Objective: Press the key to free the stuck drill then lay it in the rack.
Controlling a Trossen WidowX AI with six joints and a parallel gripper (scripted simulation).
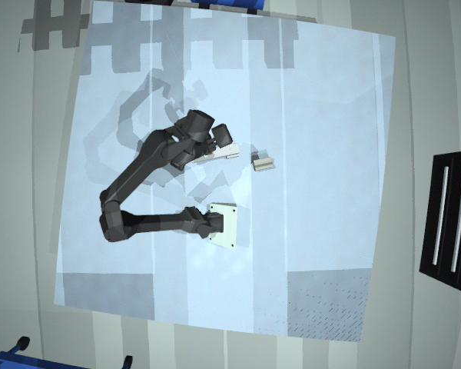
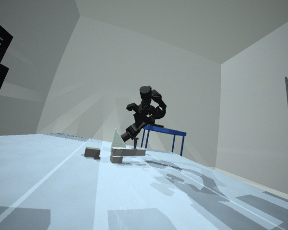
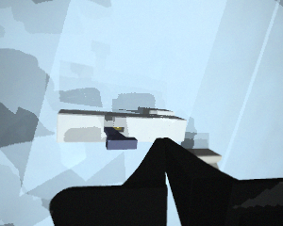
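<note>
Now: the dark blue key 2 cm behind my gripper tip, 1 cm to the left of it and 8 cm below it. From my gripper tip the other things lie so: pale block fixture (2 cm behind, 2 cm to the right, 14 cm below); rack (5 cm behind, 20 cm to the right, 17 cm below).
</note>
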